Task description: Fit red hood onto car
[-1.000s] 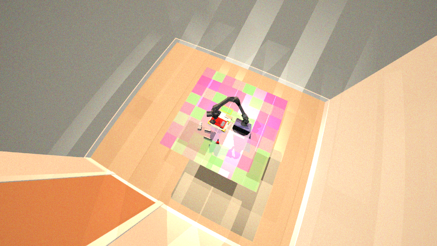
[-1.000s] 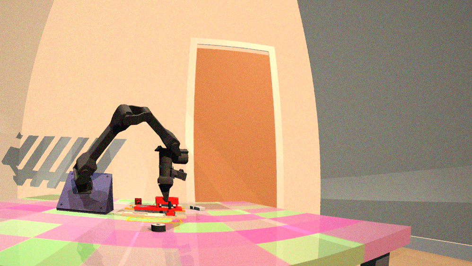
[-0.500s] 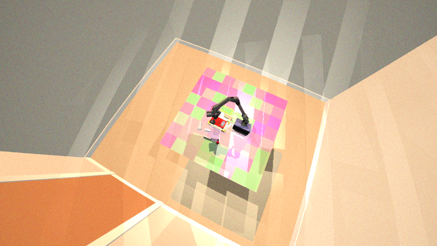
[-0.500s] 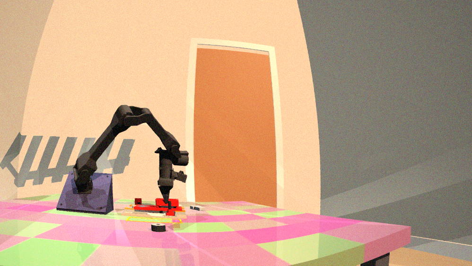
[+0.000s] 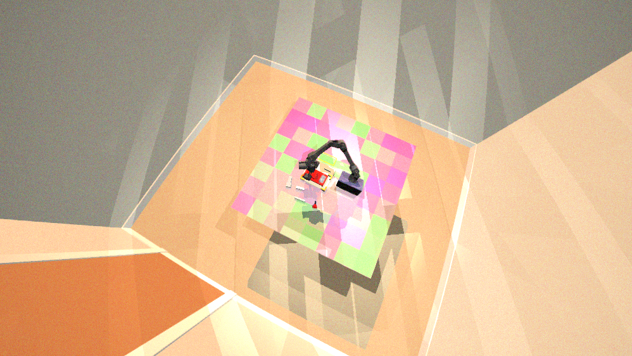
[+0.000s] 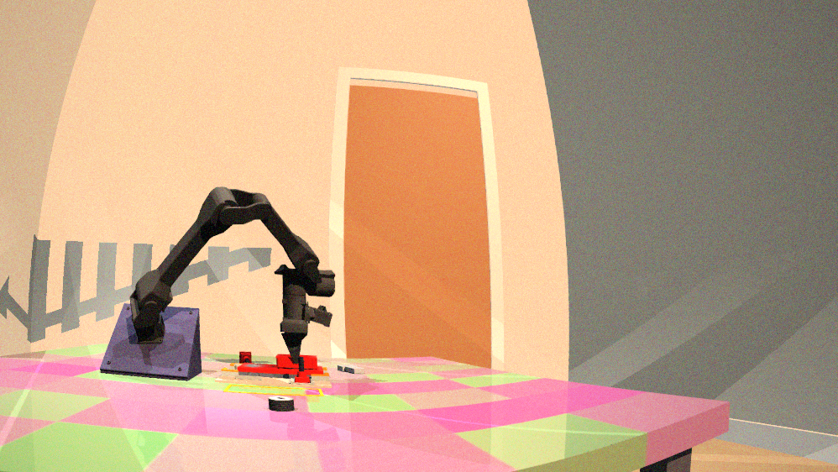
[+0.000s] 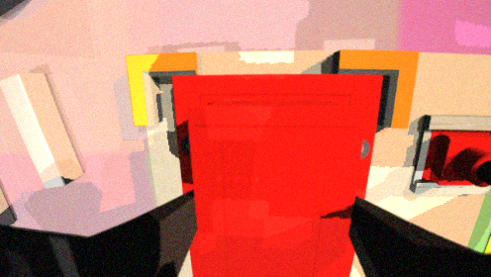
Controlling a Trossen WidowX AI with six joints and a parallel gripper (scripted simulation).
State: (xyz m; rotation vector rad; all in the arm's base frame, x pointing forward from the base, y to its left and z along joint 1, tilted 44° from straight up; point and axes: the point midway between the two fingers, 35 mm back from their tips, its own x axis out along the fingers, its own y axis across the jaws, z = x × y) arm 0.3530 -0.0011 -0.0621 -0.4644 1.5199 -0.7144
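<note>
Now: the red hood right at my gripper tip. Round my gripper tip: black wheel: 70 mm behind, 380 mm to the right, 30 mm below; grey holder: 120 mm to the right.
</note>
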